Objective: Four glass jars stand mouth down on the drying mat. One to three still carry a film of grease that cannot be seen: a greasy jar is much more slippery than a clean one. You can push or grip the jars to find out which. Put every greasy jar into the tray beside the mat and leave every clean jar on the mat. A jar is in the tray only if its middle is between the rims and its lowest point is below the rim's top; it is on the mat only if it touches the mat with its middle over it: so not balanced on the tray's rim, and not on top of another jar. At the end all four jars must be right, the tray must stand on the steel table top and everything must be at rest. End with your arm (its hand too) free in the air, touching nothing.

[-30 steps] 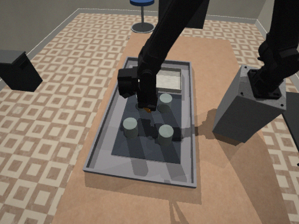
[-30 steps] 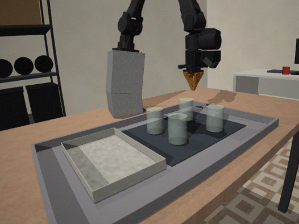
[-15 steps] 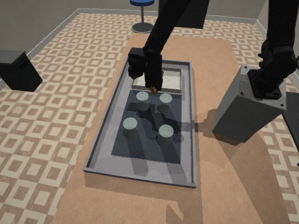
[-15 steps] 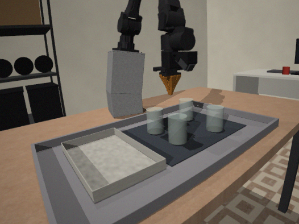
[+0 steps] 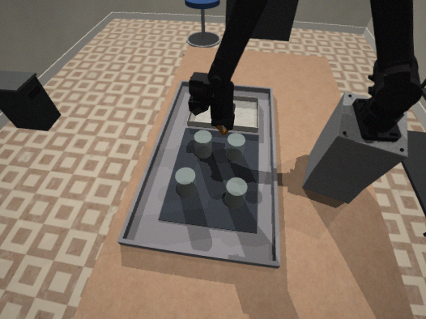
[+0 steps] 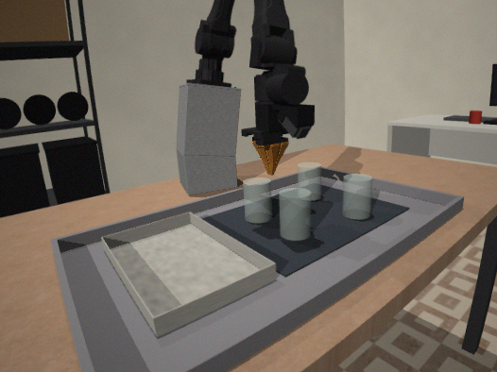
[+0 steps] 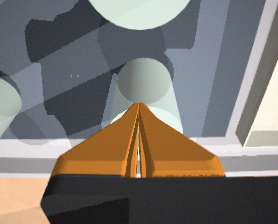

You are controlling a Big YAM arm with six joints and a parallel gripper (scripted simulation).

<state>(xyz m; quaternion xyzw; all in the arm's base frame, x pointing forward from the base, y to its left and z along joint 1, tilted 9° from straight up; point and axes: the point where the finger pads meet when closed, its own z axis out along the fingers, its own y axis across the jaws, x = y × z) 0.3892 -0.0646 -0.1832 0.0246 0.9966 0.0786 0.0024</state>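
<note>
My hand is 12 cm above the rimmed steel table top, 3 cm short of it and 2 cm to the left of it. Round my hand: pale tray 24 cm to the right, 12 cm below, 1 cm ahead; then dark drying mat 12 cm below, 8 cm to the left, 2 cm ahead.
</note>
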